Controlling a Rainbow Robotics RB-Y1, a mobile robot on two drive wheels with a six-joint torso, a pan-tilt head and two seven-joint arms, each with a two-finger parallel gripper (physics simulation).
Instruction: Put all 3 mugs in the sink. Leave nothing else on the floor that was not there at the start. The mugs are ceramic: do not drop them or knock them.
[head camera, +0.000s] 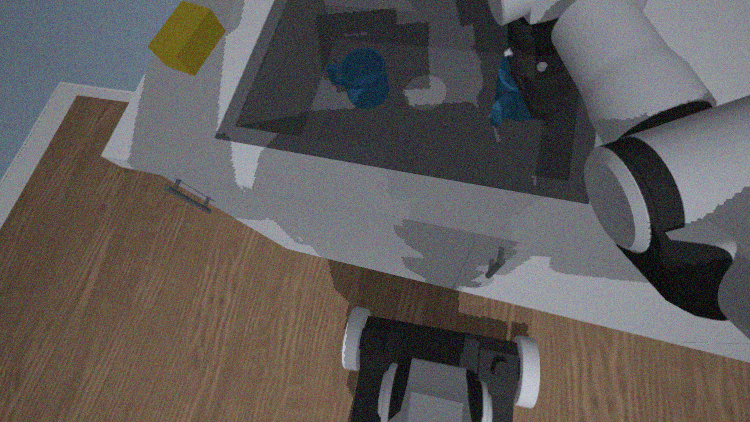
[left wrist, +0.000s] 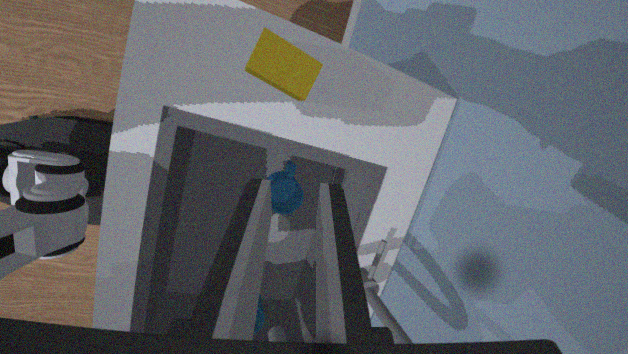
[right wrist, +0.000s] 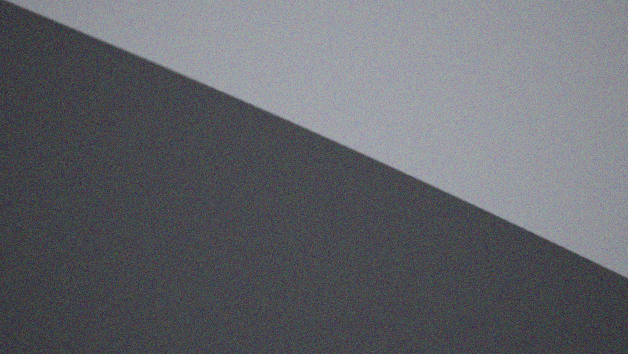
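Seen in the pictures: left gripper, between the fingertips: (left wrist: 294, 199); right gripper, between the fingertips: (head camera: 536, 109); robot's base, origin of its link: (head camera: 435, 351).
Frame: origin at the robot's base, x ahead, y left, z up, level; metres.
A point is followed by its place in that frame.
Observation:
A blue mug (head camera: 362, 77) @[z 0.719, x 0.560, y 0.235 m] lies on the bottom of the grey sink (head camera: 398, 120), left of the drain; it also shows in the left wrist view (left wrist: 285, 191) @[z 0.719, x 0.543, y 0.208 m]. My right gripper (head camera: 519, 89) is down inside the sink at its right side and is shut on a second blue mug (head camera: 506, 100) @[z 0.852, x 0.423, y -0.052 m], held close to the sink's right wall. The right wrist view shows only flat grey surfaces, very close. My left gripper (left wrist: 294, 199) @[z 1.252, x 0.423, y 0.369 m] hangs above the sink, nearly shut and empty. I see only two mugs.
A yellow block (head camera: 186, 36) @[z 0.956, x 0.434, y 0.456 m] sits on the counter left of the sink, also in the left wrist view (left wrist: 284, 63) @[z 0.956, x 0.448, y 0.478 m]. The faucet (left wrist: 377, 255) stands at the sink's back edge. My wheeled base (head camera: 440, 367) stands on the wood floor against the cabinet.

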